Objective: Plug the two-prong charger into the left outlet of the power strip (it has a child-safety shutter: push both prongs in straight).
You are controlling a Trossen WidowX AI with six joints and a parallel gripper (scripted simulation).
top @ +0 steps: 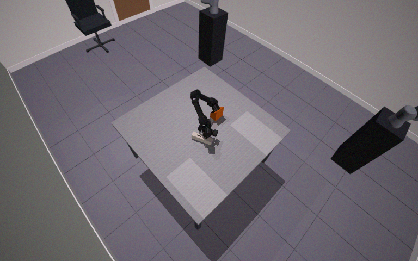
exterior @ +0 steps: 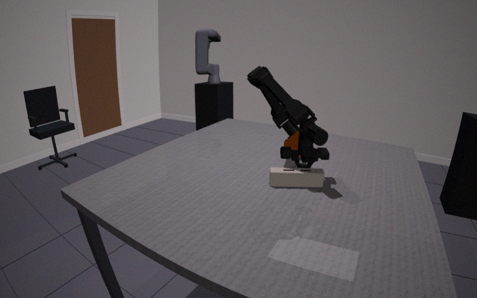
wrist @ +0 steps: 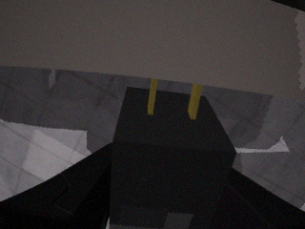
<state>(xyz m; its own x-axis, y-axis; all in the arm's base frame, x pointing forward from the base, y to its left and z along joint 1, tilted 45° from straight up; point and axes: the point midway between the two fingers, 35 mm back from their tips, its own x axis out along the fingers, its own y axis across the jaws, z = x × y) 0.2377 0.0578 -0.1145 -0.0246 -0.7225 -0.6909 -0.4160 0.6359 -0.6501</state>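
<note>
Now: gripper tip 2 cm short of the black two-prong charger, 1 cm to the right of it and 1 cm below it.
</note>
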